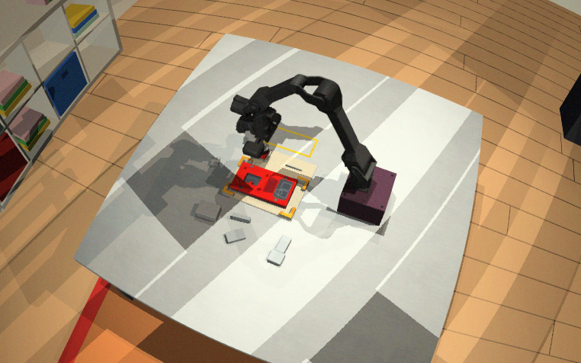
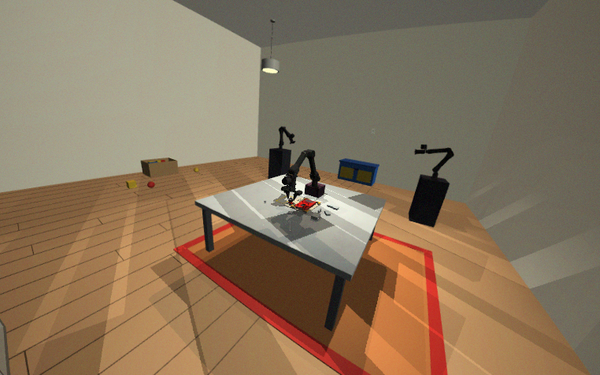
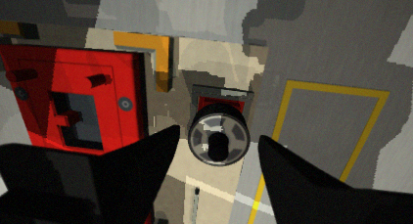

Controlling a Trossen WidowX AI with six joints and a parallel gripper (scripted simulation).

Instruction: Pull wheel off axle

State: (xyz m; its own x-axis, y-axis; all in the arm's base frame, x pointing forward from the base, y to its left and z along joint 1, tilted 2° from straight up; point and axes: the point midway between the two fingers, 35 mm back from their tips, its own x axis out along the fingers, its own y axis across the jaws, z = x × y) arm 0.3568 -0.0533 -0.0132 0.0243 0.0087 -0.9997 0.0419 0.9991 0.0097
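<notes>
The wheel lies right at my gripper tip. Also, from my gripper tip: dark axle (right at my gripper tip).
</notes>
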